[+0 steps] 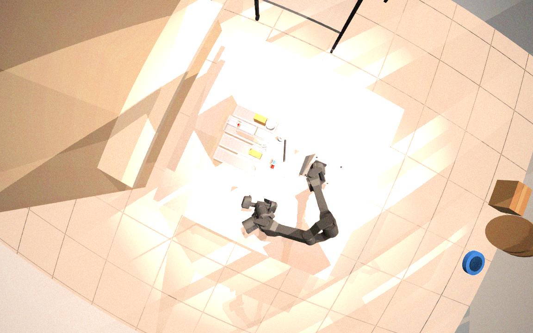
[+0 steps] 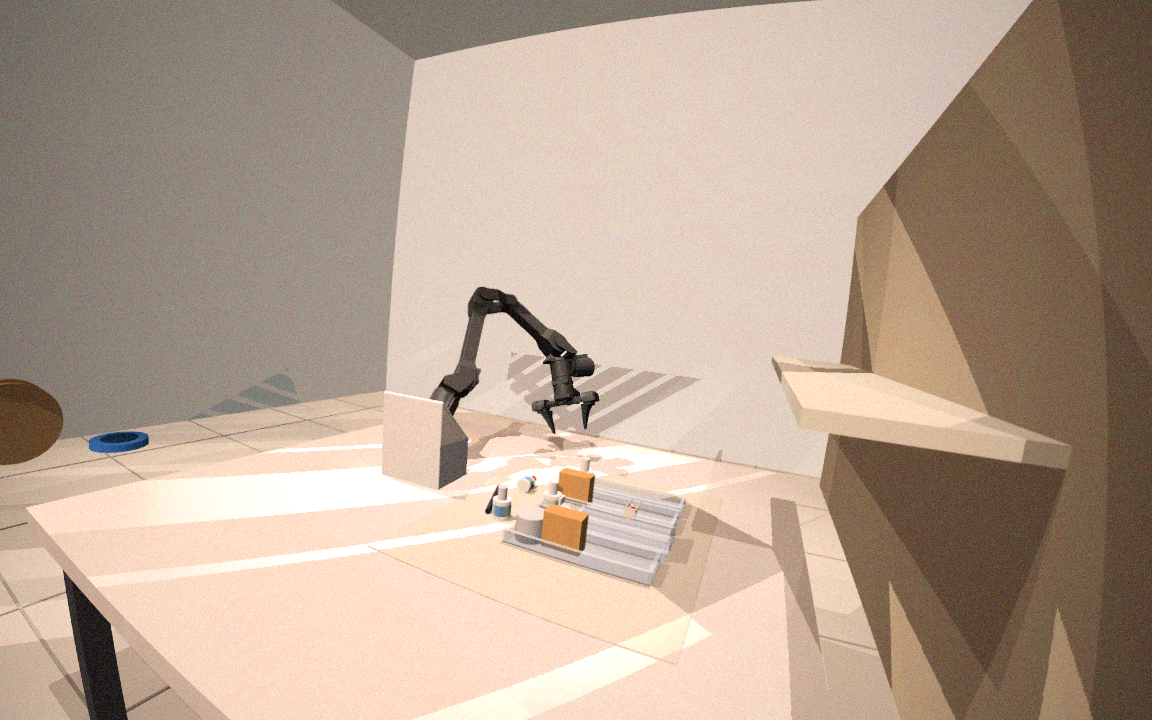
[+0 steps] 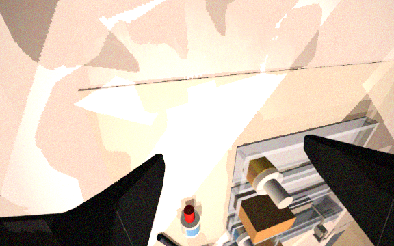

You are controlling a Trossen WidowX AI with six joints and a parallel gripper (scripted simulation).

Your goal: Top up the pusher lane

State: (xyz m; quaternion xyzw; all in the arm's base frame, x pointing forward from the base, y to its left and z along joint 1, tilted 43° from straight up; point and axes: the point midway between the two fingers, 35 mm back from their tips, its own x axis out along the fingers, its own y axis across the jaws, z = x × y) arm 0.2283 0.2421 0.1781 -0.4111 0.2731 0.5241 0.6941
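Right now the black pen is 32 cm to the right of my gripper tip, 10 cm below it and 5 cm behind it. Also, from my gripper tip: grey can (43 cm to the right, 9 cm ahead, 7 cm below); grey lane rack (34 cm to the right, 23 cm ahead, 8 cm below); shelf (59 cm ahead, 33 cm to the right, 27 cm above).
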